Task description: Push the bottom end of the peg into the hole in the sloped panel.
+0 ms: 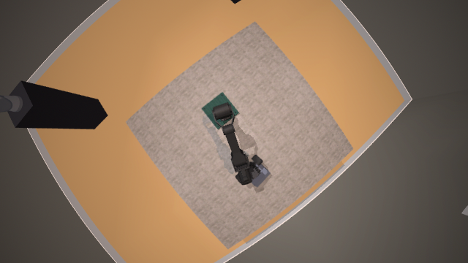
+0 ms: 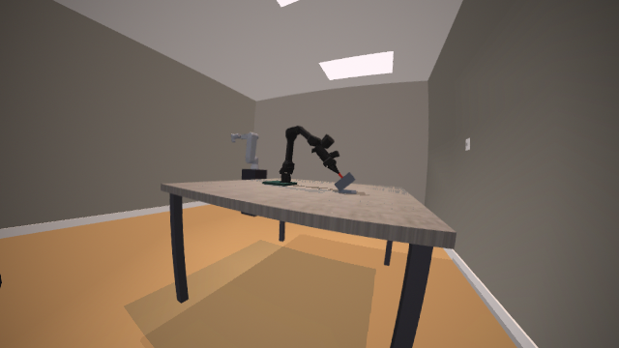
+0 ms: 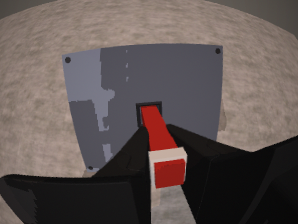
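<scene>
The sloped panel lies 40 mm ahead of my gripper tip, 10 mm to the left of it and 40 mm below it. From my gripper tip the other things lie so: red peg 10 mm behind, 10 mm above.
</scene>
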